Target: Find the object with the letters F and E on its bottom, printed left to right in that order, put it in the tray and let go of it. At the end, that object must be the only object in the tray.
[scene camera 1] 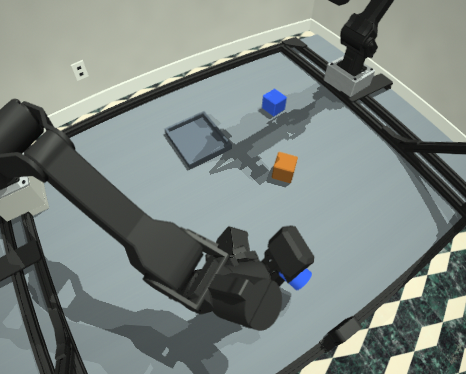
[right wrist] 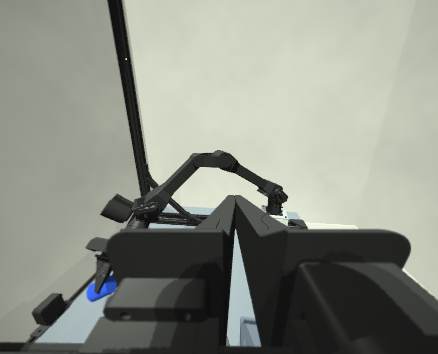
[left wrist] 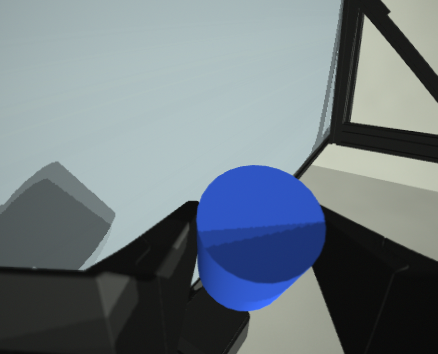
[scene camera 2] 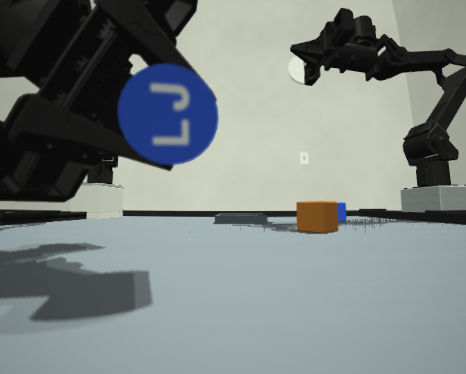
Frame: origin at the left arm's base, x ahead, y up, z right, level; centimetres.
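Where they show: left gripper, fingertip midpoint: [right wrist: 102, 293] [left wrist: 250, 212] [scene camera 2: 191, 133]; right gripper, fingertip midpoint: [right wrist: 234, 201] [scene camera 2: 290, 48]; left arm's base, origin of the base link: [scene camera 1: 5, 176] [right wrist: 273, 211] [scene camera 2: 99, 185]; right arm's base, origin of the base link: [scene camera 1: 351, 66] [scene camera 2: 434, 187].
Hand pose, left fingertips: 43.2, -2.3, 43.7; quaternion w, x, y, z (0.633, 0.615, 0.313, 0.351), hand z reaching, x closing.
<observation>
Each offset is from my left fingertips to the top centre of the thing, as dx, dy, dz. Level surfaces: height alone.
My left gripper [scene camera 1: 287, 275] [scene camera 2: 192, 132] [left wrist: 250, 212] is shut on a blue cylinder @(-0.8, +3.1, +0.8) [scene camera 1: 301, 280] [scene camera 2: 145, 112] [left wrist: 255, 200] [right wrist: 101, 290], held above the table. Its end towards scene camera 2 bears the letters L and J, turned sideways, reading L J. My right gripper [scene camera 2: 301, 66] [right wrist: 234, 201] is shut and empty, raised high. The tray @(+0.2, -5.9, -39.4) [scene camera 1: 176, 150] [scene camera 2: 241, 219] shows no object in it. An orange cube @(+12.9, -3.2, -21.3) [scene camera 1: 284, 167] [scene camera 2: 316, 217] and a blue cube @(+22.6, -3.2, -40.2) [scene camera 1: 274, 102] [scene camera 2: 342, 212] stand on the table; their bottoms are hidden.
A black frame [scene camera 1: 170, 92] edges the table @(dy -7.7) [scene camera 1: 220, 205]. The orange cube stands right of the tray, the blue cube farther back, both in scene camera 1. A pale disc [scene camera 2: 295, 70] shows by the right fingers; its distance is unclear.
</observation>
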